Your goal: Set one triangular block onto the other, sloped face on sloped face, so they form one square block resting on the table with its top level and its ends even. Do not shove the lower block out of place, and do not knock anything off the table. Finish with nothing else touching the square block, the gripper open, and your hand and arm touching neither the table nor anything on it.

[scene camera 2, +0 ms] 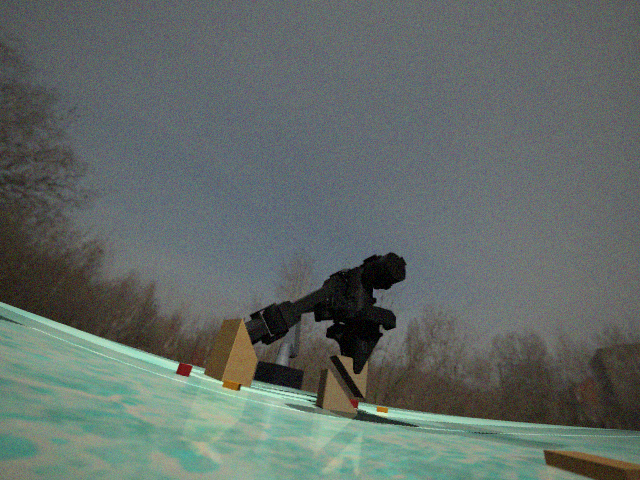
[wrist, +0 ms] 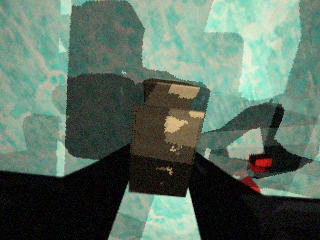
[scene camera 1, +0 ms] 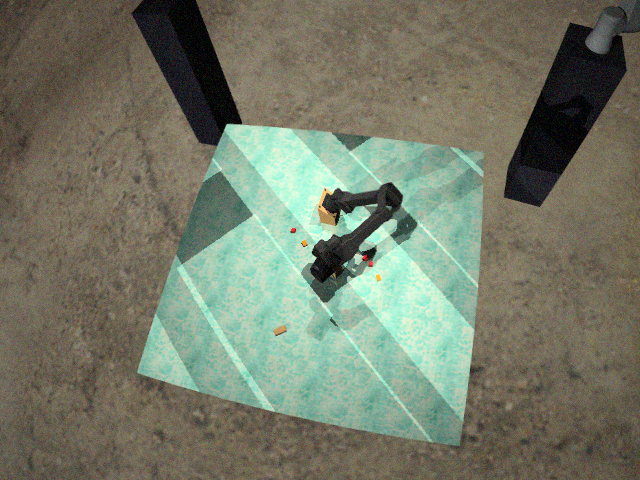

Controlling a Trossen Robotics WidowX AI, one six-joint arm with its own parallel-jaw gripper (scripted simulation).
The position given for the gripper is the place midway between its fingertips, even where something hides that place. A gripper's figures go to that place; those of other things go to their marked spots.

Labels:
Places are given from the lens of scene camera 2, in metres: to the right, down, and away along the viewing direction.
gripper (scene camera 2: 351, 373): 0.06, 0.24, 0.37
tan triangular block (scene camera 2: 356, 382): 0.06, 0.24, 0.35
tan triangular block (scene camera 2: 330, 395): 0.02, 0.25, 0.33

